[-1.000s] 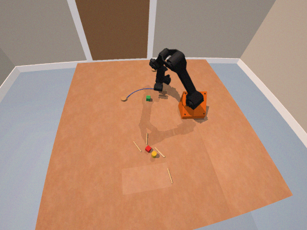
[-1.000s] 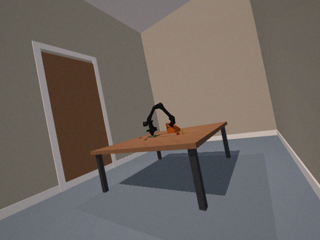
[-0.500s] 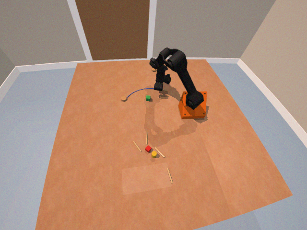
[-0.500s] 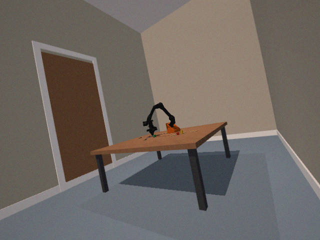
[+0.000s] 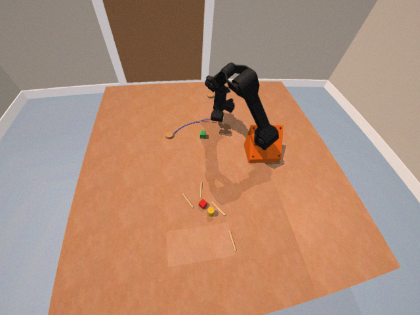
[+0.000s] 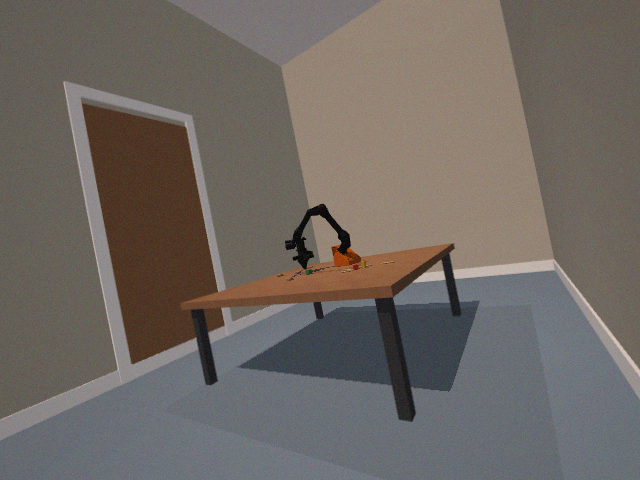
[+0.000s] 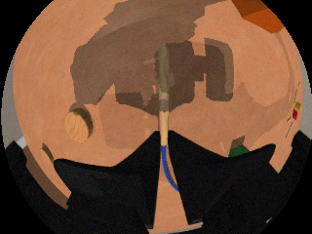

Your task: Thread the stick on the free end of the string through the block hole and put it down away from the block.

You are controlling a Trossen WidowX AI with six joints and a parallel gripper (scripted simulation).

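Right now my gripper tip is 100 mm to the right of the green block, 90 mm short of it and 10 mm above it. From my gripper tip the other things lie so: round wooden button 270 mm ahead, 90 mm to the left, 20 mm below; thin wooden stick 20 mm behind; red cube 480 mm to the left, 130 mm ahead, 10 mm below.
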